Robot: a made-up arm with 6 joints. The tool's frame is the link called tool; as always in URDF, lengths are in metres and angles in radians. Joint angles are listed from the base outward. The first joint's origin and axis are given. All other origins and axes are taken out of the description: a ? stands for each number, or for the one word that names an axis. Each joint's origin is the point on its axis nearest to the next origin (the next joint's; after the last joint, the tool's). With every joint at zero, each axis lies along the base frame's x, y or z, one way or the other. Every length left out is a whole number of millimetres.
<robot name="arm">
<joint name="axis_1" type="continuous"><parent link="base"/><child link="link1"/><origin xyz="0.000 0.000 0.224" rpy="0.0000 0.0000 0.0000"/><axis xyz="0 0 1"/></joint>
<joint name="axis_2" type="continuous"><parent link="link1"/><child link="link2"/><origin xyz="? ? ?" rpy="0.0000 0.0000 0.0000"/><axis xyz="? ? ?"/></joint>
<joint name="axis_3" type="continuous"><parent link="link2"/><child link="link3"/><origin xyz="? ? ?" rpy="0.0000 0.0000 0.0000"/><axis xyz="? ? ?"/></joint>
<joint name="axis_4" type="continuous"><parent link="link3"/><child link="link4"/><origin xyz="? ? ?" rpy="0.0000 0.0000 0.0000"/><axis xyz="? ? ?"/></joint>
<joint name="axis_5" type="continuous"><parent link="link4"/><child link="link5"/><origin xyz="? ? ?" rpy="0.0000 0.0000 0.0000"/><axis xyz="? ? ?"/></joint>
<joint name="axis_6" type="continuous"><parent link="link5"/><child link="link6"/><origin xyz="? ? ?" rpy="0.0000 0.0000 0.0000"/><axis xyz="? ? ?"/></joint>
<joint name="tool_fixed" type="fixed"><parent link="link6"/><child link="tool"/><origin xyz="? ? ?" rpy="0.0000 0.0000 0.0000"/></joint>
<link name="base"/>
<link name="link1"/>
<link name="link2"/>
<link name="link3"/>
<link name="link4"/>
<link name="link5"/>
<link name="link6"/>
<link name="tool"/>
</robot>
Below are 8 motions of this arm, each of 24 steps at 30 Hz.
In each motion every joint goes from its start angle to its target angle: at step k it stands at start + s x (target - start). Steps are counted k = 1, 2, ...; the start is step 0. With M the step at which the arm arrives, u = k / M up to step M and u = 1 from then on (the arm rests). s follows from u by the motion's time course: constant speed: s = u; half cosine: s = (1 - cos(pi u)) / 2; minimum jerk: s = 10 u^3 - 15 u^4 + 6 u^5.
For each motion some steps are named. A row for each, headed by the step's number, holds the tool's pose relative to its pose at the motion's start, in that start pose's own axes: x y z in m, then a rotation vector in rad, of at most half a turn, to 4 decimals.
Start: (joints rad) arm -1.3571 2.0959 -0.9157 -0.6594 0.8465 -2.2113
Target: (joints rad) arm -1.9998 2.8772 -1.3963 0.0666 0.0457 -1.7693
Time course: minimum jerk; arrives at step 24
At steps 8, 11, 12, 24:
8: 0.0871 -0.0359 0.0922 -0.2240 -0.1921 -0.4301
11: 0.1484 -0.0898 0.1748 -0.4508 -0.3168 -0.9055
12: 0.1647 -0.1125 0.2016 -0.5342 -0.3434 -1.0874
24: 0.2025 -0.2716 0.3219 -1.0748 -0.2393 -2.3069

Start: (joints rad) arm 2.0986 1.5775 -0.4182 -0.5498 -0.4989 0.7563
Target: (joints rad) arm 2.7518 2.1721 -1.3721 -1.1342 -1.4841 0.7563
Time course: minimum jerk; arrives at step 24
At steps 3, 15, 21, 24:
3: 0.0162 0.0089 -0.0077 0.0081 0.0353 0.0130
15: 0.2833 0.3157 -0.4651 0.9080 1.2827 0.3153
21: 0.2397 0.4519 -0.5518 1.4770 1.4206 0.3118
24: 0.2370 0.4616 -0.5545 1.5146 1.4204 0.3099

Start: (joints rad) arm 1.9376 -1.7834 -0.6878 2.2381 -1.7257 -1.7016
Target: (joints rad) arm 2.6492 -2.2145 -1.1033 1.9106 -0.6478 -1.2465
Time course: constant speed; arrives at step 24
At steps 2, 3, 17, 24:
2: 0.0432 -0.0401 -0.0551 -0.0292 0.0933 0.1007
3: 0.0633 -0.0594 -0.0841 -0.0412 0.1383 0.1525
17: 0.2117 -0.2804 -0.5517 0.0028 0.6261 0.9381
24: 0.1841 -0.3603 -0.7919 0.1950 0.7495 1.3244

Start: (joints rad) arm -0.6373 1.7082 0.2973 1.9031 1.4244 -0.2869
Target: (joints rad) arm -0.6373 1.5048 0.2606 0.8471 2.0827 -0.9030
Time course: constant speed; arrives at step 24
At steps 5, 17, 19, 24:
5: -0.0598 -0.0202 0.0612 0.1109 -0.1975 -0.1643
17: -0.1900 -0.0269 0.2026 0.2221 -0.7514 -0.4311
19: -0.2087 -0.0230 0.2251 0.2173 -0.8485 -0.4561
24: -0.2503 -0.0081 0.2799 0.1743 -1.0879 -0.4935

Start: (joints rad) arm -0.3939 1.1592 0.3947 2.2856 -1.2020 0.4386
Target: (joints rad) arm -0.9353 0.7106 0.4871 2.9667 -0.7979 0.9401
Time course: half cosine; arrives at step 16
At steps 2, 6, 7, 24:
2: 0.0314 0.0206 -0.0305 -0.0184 0.0142 -0.0076
6: 0.2272 0.1909 -0.2521 -0.1811 0.1253 -0.0466
7: 0.2827 0.2581 -0.3305 -0.2504 0.1660 -0.0531
24: 0.4687 0.7342 -0.8351 -0.8360 0.3944 0.0073

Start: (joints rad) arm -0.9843 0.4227 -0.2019 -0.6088 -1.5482 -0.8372
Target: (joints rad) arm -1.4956 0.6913 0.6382 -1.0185 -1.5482 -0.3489
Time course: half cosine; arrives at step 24
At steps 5, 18, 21, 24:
5: -0.0685 0.0106 0.0415 -0.0482 0.0016 0.1028
18: -0.5682 -0.1375 0.3571 -0.4317 -0.2197 0.7865
21: -0.6330 -0.1911 0.3986 -0.4898 -0.2844 0.8691
24: -0.6549 -0.2116 0.4125 -0.5103 -0.3090 0.8967

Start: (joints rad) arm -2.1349 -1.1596 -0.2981 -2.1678 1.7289 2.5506
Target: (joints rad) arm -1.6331 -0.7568 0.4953 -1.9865 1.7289 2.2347
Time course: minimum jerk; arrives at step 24
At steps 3, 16, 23, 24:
3: -0.0014 -0.0031 0.0124 0.0068 -0.0045 0.0073
16: -0.0332 -0.0631 0.5717 0.3711 -0.1082 0.3859
23: -0.0354 -0.0504 0.7029 0.4780 -0.0955 0.4902
24: -0.0354 -0.0504 0.7033 0.4783 -0.0954 0.4905

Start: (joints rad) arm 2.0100 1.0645 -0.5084 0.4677 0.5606 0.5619
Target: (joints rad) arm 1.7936 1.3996 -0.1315 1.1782 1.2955 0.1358
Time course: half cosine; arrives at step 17
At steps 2, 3, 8, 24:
2: 0.0146 -0.0089 -0.0074 0.0000 -0.0266 -0.0065
3: 0.0323 -0.0195 -0.0167 0.0003 -0.0594 -0.0135
8: 0.1900 -0.1048 -0.1147 0.0149 -0.3730 -0.0296
24: 0.3967 -0.1810 -0.2896 0.0702 -0.8277 0.1060

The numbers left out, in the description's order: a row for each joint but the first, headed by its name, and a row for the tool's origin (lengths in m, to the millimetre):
axis_2: xyz 0.000 0.000 0.000, axis 0 1 0
axis_3: xyz 0.000 0.000 1.343, axis 0 -1 0
axis_4: xyz 0.799 0.000 0.000, axis -1 0 0
axis_5: xyz 0.000 -0.171 0.000, axis 0 -1 0
axis_6: xyz 0.000 0.000 0.000, axis -1 0 0
tool: xyz 0.000 0.000 0.000

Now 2 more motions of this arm.
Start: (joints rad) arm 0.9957 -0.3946 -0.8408 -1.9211 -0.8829 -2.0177
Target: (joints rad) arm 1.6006 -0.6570 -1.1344 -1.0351 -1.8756 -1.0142
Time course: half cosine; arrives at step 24
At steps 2, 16, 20, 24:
2: -0.0053 0.0009 0.0055 -0.0266 -0.0266 -0.0157
16: -0.2519 0.1021 0.1203 -0.8663 -0.9756 -1.0900
20: -0.3042 0.1439 0.1164 -0.9273 -1.1390 -1.4540
24: -0.3212 0.1604 0.1125 -0.9278 -1.1904 -1.5919

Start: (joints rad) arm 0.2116 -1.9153 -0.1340 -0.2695 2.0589 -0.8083
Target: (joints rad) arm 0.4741 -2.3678 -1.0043 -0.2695 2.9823 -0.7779
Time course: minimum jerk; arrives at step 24
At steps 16, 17, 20, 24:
16: -0.1001 0.2643 0.6582 -0.2447 -0.3341 0.2496
17: -0.1141 0.2923 0.7037 -0.2629 -0.3551 0.2696
20: -0.1448 0.3524 0.7936 -0.2995 -0.3963 0.3110
24: -0.1548 0.3716 0.8203 -0.3106 -0.4084 0.3237

